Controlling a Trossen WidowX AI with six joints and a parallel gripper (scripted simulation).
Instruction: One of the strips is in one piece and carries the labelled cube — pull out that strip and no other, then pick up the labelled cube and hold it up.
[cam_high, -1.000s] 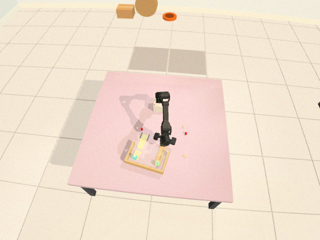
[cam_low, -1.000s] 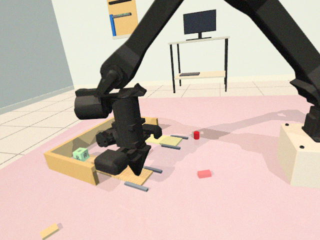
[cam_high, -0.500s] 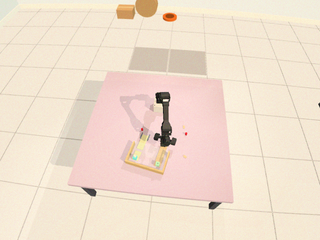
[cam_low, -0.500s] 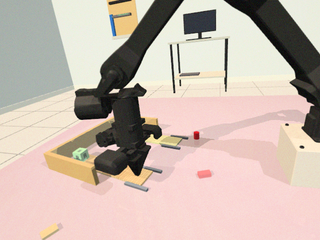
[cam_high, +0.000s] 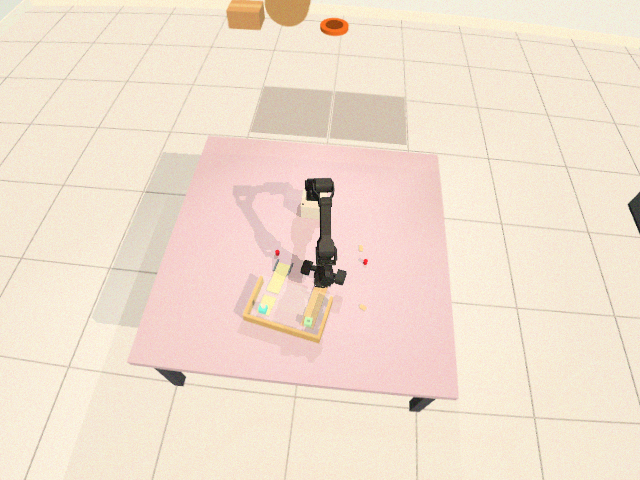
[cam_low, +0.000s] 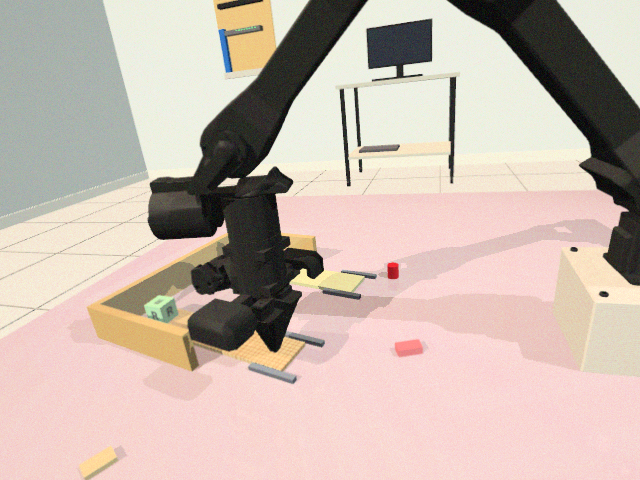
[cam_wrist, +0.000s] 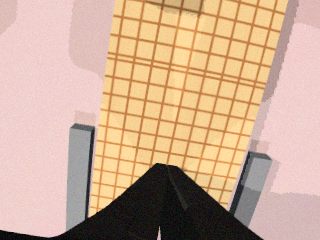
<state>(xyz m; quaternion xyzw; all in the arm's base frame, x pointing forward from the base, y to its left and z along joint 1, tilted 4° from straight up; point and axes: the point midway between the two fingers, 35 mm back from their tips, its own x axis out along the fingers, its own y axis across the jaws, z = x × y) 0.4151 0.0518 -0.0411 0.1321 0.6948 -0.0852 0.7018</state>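
My gripper tip is 9 cm short of the orange gridded strip and 3 cm to the left of it. The rest, counted from my gripper tip: pink block: 16 cm behind, 1 cm to the right.
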